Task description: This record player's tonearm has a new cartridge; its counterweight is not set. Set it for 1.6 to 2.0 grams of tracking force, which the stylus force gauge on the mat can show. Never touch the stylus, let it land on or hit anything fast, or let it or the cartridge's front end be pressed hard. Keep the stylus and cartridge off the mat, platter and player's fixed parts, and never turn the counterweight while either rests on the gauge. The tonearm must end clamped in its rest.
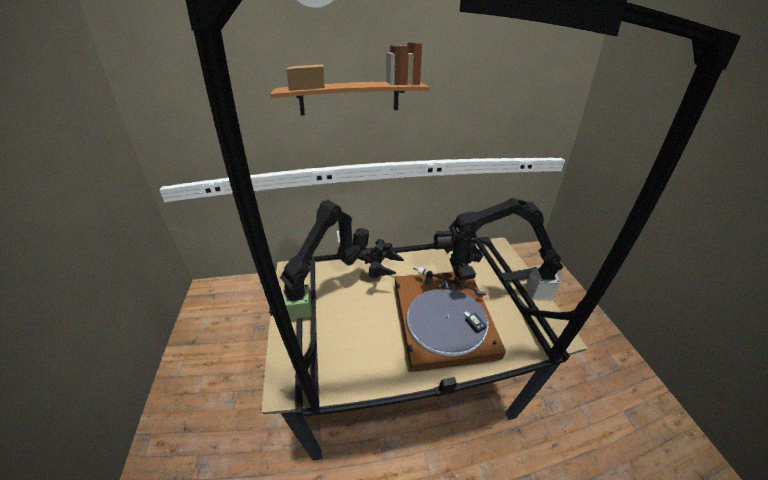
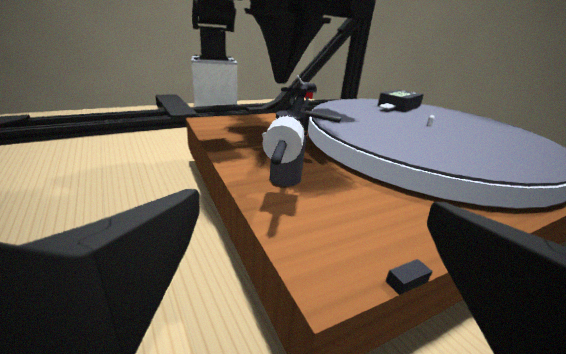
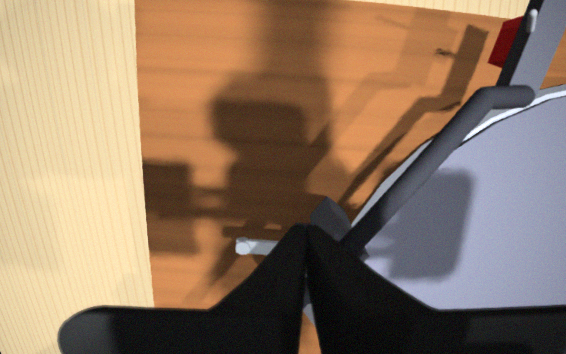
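Pixels of known places: left gripper, fingertip midpoint: (image 1: 399, 266) (image 2: 314, 206); right gripper, fingertip midpoint: (image 1: 457, 276) (image 2: 280, 83) (image 3: 304, 236); left arm's base, origin of the base link: (image 1: 295, 294); right arm's base, origin of the base link: (image 1: 546, 274) (image 2: 213, 58).
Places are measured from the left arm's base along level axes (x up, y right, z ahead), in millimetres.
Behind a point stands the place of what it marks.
Note:
The record player (image 1: 403, 339) @[x -68, y 225, z 385 mm] (image 2: 250, 200) @[x -41, y -58, z 520 mm] has a dark tonearm (image 1: 461, 286) @[x -39, y 37, z 670 mm] (image 3: 415, 175) @[x 11, y 78, z 660 mm] whose red cartridge (image 2: 309, 95) @[x -8, y 124, z 703 mm] (image 3: 504, 44) @[x -6, y 119, z 712 mm] hangs outside the platter, off the mat. The white counterweight (image 1: 420, 271) @[x 15, y -30, z 505 mm] (image 2: 290, 137) @[x 14, y -42, z 499 mm] sits at the tonearm's rear end. The force gauge (image 1: 475, 322) @[x 4, y 256, z 630 mm] (image 2: 404, 100) @[x 1, y 224, z 610 mm] lies on the mat. My left gripper (image 1: 398, 266) @[x 14, y -76, z 428 mm] (image 2: 314, 206) @[x 14, y -76, z 428 mm] is open behind the counterweight, fingers apart and not touching it. My right gripper (image 1: 465, 276) @[x 22, y 34, z 640 mm] (image 2: 280, 83) @[x 22, y 34, z 640 mm] (image 3: 304, 236) @[x 22, y 34, z 640 mm] is shut and empty, pointing down above the tonearm. Its fingers hide part of the rest, so the clamp's state cannot be told.
The platter (image 1: 447, 339) @[x -15, y 290, z 515 mm] (image 2: 505, 195) @[x -26, y 117, z 423 mm] has a short spindle (image 2: 430, 120) @[x -8, y 196, z 548 mm]. A dark block (image 2: 409, 276) @[x -34, y -20, z 410 mm] sits at the player's edge. A pale lever (image 3: 256, 246) @[x -25, y 9, z 609 mm] shows by the right fingertips. Black frame posts (image 1: 645, 192) @[x 586, y 405, z 909 mm] stand at the table's sides.

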